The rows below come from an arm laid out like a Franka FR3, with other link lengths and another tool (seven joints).
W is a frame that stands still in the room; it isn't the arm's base.
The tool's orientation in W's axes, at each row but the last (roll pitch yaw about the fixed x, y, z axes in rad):
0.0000 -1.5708 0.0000
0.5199 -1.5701 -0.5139
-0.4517 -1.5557 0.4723
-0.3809 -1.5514 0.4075
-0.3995 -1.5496 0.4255
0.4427 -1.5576 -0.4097
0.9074 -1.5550 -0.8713
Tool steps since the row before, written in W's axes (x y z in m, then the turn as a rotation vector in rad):
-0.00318 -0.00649 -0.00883 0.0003 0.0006 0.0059
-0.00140 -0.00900 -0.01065 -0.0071 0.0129 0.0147
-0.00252 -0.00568 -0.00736 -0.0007 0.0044 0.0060
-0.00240 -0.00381 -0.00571 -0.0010 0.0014 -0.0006
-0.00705 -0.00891 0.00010 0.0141 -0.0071 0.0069
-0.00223 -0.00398 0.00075 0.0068 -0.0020 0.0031
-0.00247 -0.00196 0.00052 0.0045 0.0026 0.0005
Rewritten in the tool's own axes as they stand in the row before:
-0.00883 -0.00649 0.00318 0.0059 0.0006 -0.0003
-0.01065 -0.00900 0.00145 0.0147 0.0129 0.0070
-0.00743 -0.00558 0.00254 0.0060 0.0044 0.0007
-0.00578 -0.00370 0.00240 -0.0006 0.0014 0.0010
-0.00011 -0.00872 0.00728 0.0071 -0.0075 -0.0138
0.00074 -0.00390 0.00237 0.0032 -0.0022 -0.0067
0.00052 -0.00186 0.00254 0.0005 0.0024 -0.0046

